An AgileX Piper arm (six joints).
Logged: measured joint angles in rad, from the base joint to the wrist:
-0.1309, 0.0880, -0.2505, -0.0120, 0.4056, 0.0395
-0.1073, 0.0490, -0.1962, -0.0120, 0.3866, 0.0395
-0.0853, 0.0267, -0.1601, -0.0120, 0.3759, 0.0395
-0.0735, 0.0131, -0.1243, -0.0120, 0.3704, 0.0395
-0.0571, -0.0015, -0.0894, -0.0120, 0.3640, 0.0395
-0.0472, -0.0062, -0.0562, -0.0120, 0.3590, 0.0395
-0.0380, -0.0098, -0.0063, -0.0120, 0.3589, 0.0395
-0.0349, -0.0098, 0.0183, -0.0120, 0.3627, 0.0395
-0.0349, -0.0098, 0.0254, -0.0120, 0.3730, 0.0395
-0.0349, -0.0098, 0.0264, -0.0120, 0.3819, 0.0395
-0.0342, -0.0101, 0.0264, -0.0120, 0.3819, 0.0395
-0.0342, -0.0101, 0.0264, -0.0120, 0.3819, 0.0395
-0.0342, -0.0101, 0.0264, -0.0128, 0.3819, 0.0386
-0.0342, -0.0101, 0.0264, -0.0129, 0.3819, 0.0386
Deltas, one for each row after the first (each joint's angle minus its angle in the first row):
0.0236, -0.0390, 0.0543, 0.0000, -0.0190, 0.0000
0.0456, -0.0613, 0.0904, 0.0000, -0.0297, 0.0000
0.0574, -0.0749, 0.1262, 0.0000, -0.0352, 0.0000
0.0738, -0.0895, 0.1611, 0.0000, -0.0416, 0.0000
0.0837, -0.0942, 0.1943, 0.0000, -0.0466, 0.0000
0.0929, -0.0978, 0.2442, 0.0000, -0.0467, 0.0000
0.0960, -0.0978, 0.2688, 0.0000, -0.0429, 0.0000
0.0960, -0.0978, 0.2759, 0.0000, -0.0326, 0.0000
0.0960, -0.0978, 0.2769, 0.0000, -0.0237, 0.0000
0.0967, -0.0981, 0.2769, 0.0000, -0.0237, 0.0000
0.0967, -0.0981, 0.2769, 0.0000, -0.0237, 0.0000
0.0967, -0.0981, 0.2769, -0.0008, -0.0237, -0.0009
0.0967, -0.0981, 0.2769, -0.0009, -0.0237, -0.0009

